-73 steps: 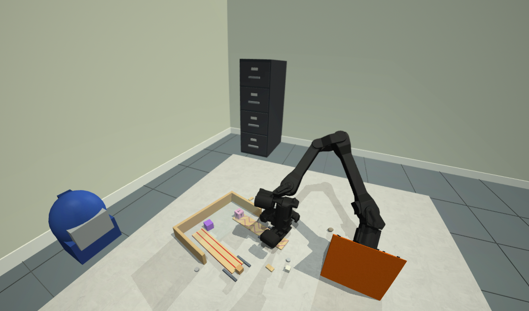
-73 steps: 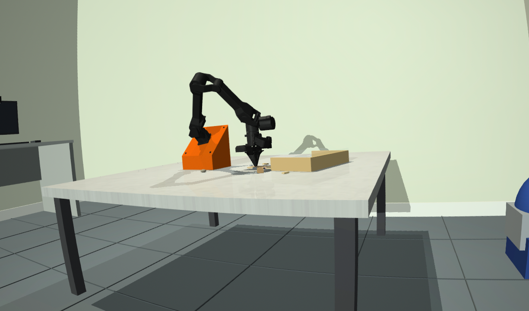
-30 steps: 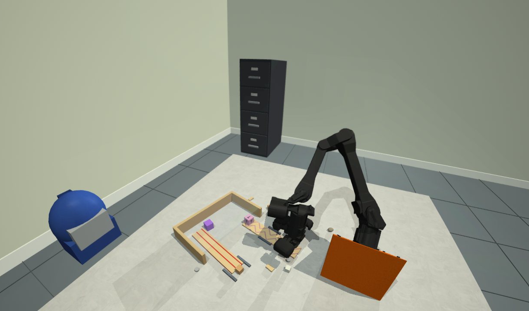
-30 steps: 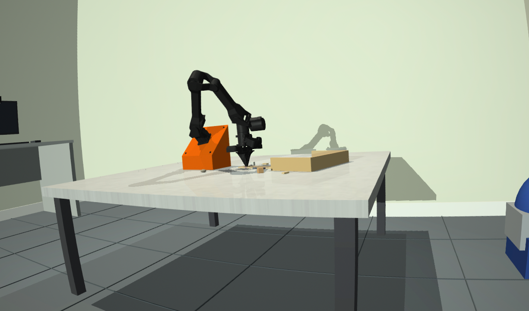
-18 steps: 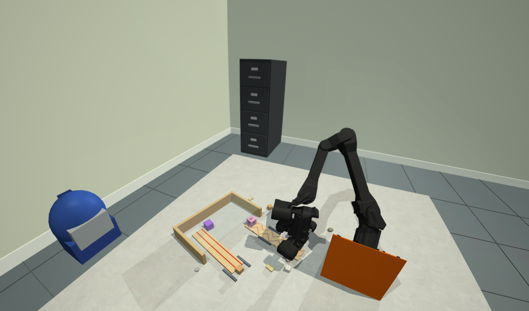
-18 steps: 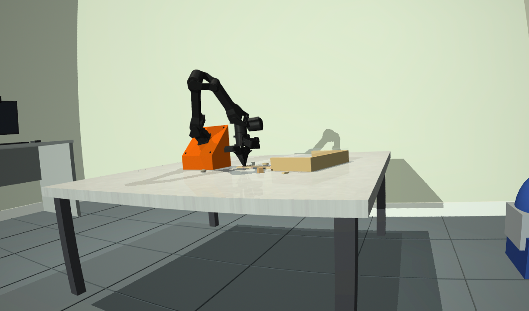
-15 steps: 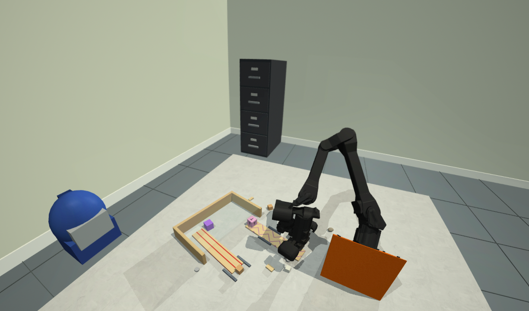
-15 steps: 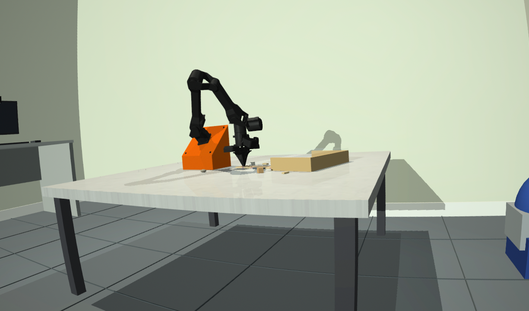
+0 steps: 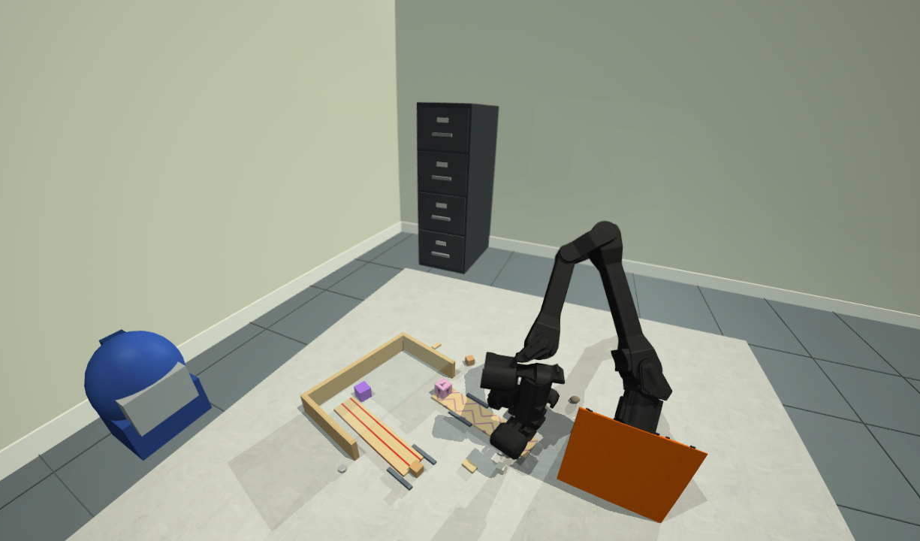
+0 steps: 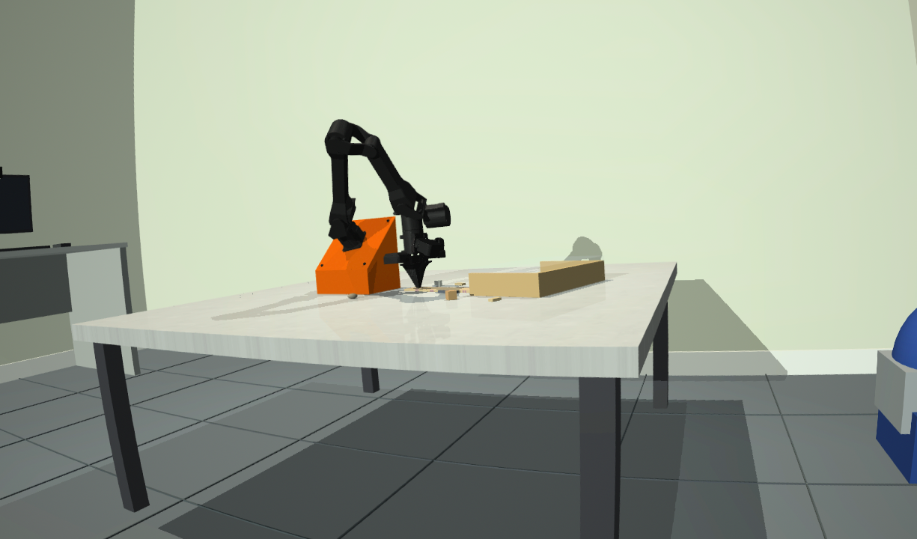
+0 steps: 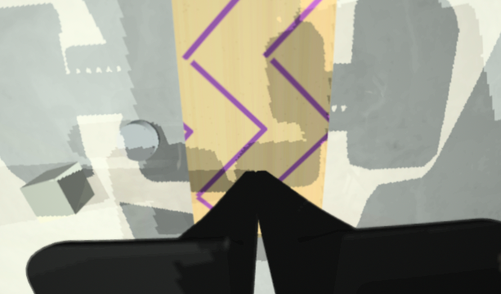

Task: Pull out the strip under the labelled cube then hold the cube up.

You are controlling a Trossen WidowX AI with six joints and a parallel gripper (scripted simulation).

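Now: gripper tip 10 cm short of the zigzag strip and 3 cm to the left of it. Round my gripper tip: labelled cube: 21 cm ahead, 7 cm to the right, 2 cm above.
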